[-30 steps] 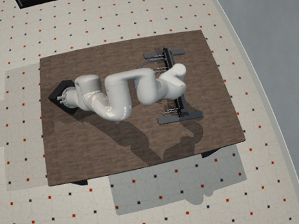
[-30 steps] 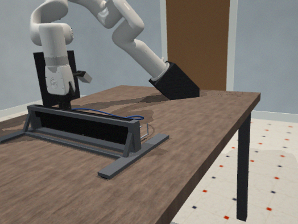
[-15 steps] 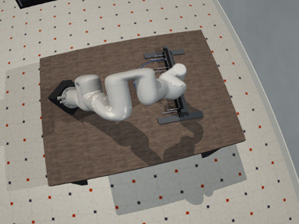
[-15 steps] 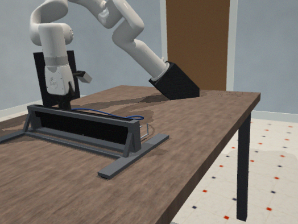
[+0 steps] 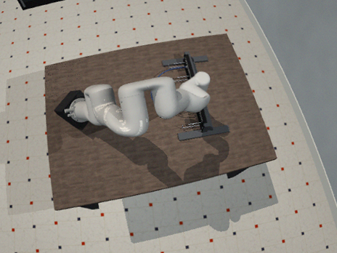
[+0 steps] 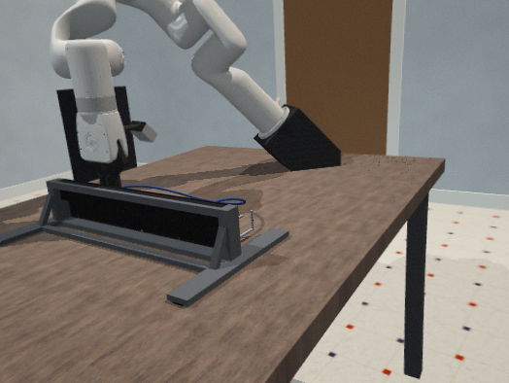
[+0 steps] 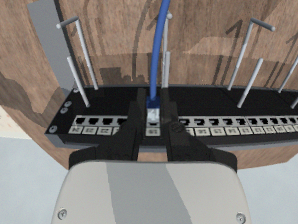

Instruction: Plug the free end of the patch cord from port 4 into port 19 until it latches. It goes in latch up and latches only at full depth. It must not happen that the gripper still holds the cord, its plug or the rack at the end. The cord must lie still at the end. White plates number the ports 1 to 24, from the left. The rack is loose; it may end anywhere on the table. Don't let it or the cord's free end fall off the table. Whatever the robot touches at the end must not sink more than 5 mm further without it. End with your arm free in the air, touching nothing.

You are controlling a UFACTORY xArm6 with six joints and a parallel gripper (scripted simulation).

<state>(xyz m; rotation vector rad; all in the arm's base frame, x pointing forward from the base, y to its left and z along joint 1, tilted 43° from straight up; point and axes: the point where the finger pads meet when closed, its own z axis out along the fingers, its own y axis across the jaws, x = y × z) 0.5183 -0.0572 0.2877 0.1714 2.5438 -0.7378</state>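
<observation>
My gripper is now 2 cm short of the plug and 1 cm above it.
</observation>
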